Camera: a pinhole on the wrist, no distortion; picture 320 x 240 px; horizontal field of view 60.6 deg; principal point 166.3 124.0 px. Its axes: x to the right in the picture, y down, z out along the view. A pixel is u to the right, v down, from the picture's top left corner.
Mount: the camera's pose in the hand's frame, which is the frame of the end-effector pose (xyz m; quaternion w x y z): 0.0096 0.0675 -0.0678 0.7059 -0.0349 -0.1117 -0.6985
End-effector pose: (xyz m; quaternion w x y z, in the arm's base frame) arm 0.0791 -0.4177 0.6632 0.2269 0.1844 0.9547 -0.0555
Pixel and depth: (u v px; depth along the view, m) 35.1 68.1 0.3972
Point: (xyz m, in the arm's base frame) 0.4112 -0.1975 0.4665
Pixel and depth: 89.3 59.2 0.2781
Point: 0.2999 -0.2950 0.5379
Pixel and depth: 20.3 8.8 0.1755
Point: 0.2520 -0.2800 0.6290
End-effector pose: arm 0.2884 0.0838 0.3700 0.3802 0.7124 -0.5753 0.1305
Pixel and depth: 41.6 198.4 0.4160
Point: -0.0793 -0.2025 0.3416
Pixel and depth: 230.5 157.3 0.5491
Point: 0.1163 -0.2764 0.0634
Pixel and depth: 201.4 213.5 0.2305
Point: 0.1831 -0.0812 0.3259
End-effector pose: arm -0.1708 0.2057 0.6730 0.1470 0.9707 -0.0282 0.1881
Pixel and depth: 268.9 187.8 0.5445
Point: 0.0865 0.0694 0.2381
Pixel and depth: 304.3 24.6 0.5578
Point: -0.2121 0.1473 0.0990
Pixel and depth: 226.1 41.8 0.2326
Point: -0.1993 0.0967 0.5157
